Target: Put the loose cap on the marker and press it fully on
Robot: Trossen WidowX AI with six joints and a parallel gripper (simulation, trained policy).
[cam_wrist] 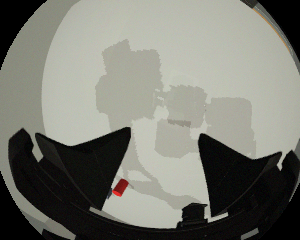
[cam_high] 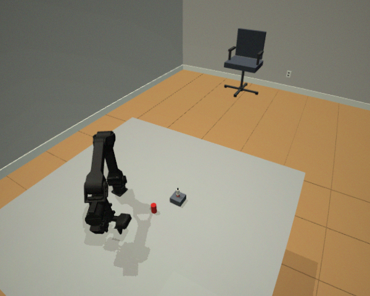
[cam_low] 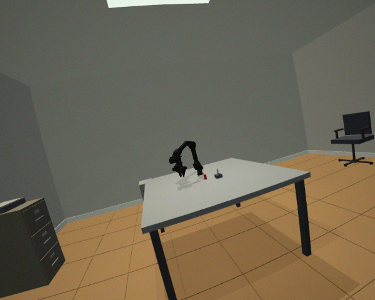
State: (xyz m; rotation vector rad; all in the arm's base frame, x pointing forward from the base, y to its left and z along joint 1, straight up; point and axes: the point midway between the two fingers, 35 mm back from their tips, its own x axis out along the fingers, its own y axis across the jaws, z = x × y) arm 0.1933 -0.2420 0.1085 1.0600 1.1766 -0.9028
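Now: the red cap 220 mm to the left of my gripper tip, 50 mm below it and 40 mm ahead of it. From my gripper tip the other things lie so: grey holder block: 340 mm to the left, 100 mm ahead, 60 mm below.
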